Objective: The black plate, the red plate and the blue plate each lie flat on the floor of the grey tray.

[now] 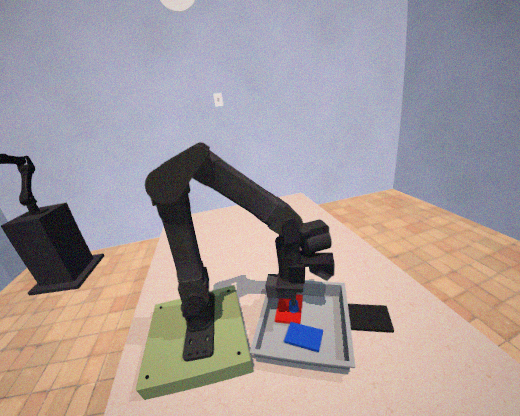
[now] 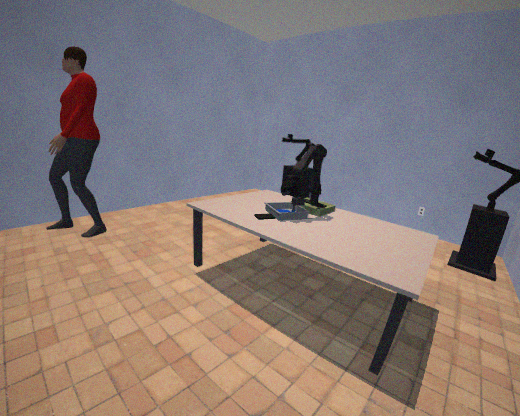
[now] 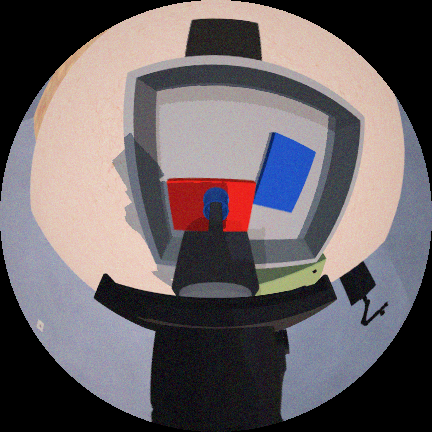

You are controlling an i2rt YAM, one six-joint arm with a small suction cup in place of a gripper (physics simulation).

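Seen in the pictures: hand, tool point: (image 1: 294, 311) (image 3: 215, 193); arm's base, link origin: (image 1: 201, 323) (image 2: 313, 203).
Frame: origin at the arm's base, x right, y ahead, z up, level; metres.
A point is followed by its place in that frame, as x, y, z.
The grey tray (image 1: 301, 362) {0.143, 0.225, -0.022} (image 3: 343, 158) {0.158, 0.266, -0.020} (image 2: 287, 215) {-0.050, 0.357, -0.018} stands on the table right of the arm's base. The blue plate (image 1: 303, 337) {0.077, 0.252, -0.035} (image 3: 284, 172) {0.070, 0.260, -0.035} lies flat on the tray floor. The red plate (image 1: 286, 316) {0.004, 0.228, -0.035} (image 3: 186, 202) {-0.049, 0.263, -0.035} is in the tray's near-left part, low over or on the floor; I cannot tell which. My suction cup (image 1: 293, 306) (image 3: 216, 200) presses on the middle of the red plate's top. The black plate (image 1: 371, 318) {0.075, 0.445, -0.039} (image 3: 222, 38) {0.066, 0.444, -0.039} (image 2: 263, 216) {0.060, 0.459, -0.039} lies flat on the table outside the tray, just past its far wall.
The arm stands on a green base plate (image 1: 163, 351) {0.063, -0.089, -0.001} (image 3: 287, 280) {0.053, 0.091, 0.004} beside the tray. A person in a red top (image 2: 78, 107) walks on the room floor far left of the table. A black stand (image 1: 68, 252) is on the floor.
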